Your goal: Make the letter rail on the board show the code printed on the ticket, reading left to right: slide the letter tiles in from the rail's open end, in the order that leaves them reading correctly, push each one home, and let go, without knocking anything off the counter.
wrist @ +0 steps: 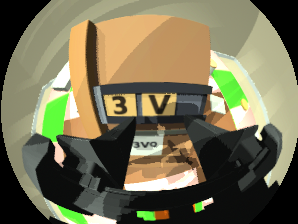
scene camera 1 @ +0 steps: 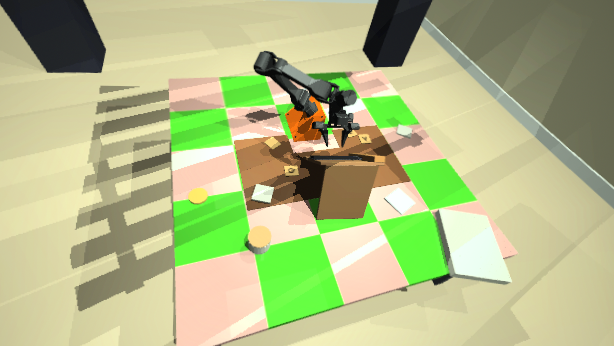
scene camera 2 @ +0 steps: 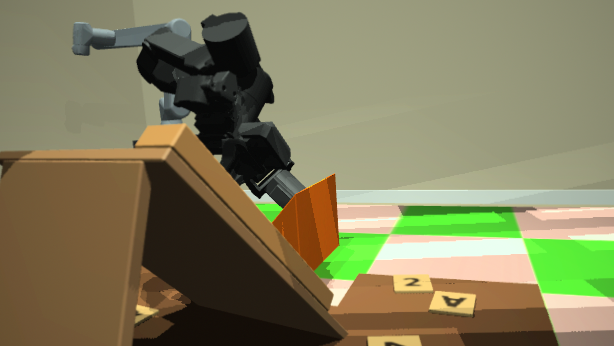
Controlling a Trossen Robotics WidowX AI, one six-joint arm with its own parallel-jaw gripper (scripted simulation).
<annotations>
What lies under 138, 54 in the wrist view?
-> A slanted brown board.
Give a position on a slanted brown board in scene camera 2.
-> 86, 220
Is the gripper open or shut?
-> Open.
</annotations>
